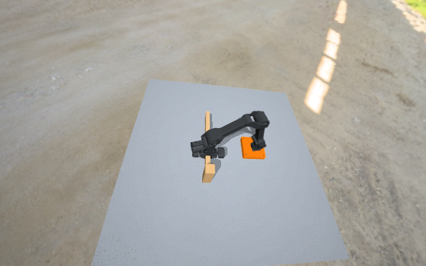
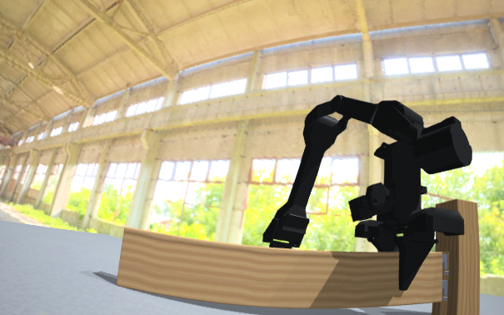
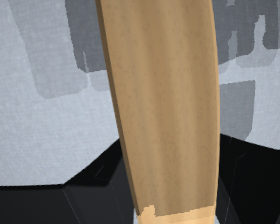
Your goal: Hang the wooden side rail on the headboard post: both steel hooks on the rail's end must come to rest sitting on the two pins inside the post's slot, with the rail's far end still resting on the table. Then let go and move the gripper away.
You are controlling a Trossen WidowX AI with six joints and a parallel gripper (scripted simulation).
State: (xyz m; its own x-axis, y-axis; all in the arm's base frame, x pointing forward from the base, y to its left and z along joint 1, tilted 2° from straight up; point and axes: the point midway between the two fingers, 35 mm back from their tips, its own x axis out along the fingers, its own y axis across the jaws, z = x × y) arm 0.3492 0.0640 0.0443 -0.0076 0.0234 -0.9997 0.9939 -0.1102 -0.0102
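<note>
My gripper tip is now 11 cm to the right of the headboard post, 4 cm below it and 1 cm short of it.
</note>
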